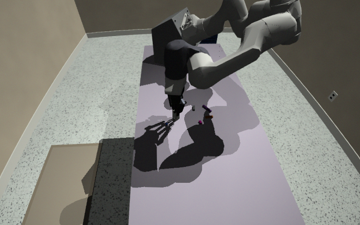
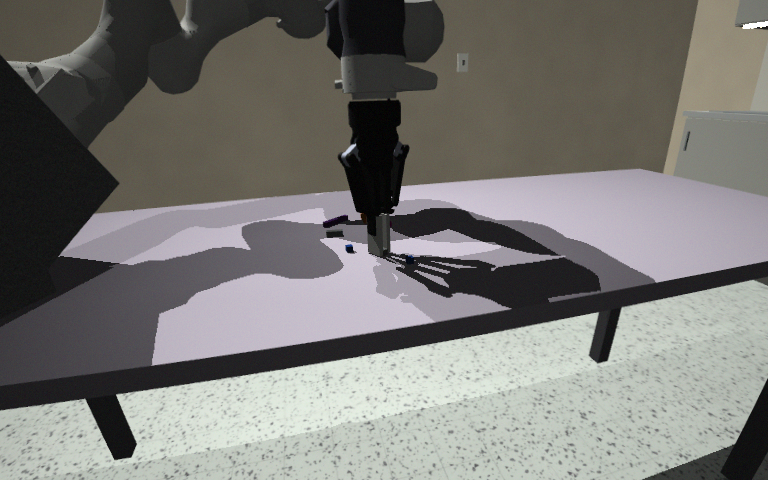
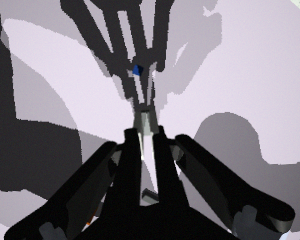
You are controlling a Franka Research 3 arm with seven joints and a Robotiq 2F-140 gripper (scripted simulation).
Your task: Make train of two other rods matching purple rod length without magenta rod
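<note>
Right now the magenta rod is 130 mm to the left of my hand, 30 mm below it and 20 mm ahead of it. From my hand the other things lie so: purple rod: 160 mm to the left, 80 mm behind, 30 mm below; orange rod: 170 mm to the left, 30 mm below, 20 mm behind.
</note>
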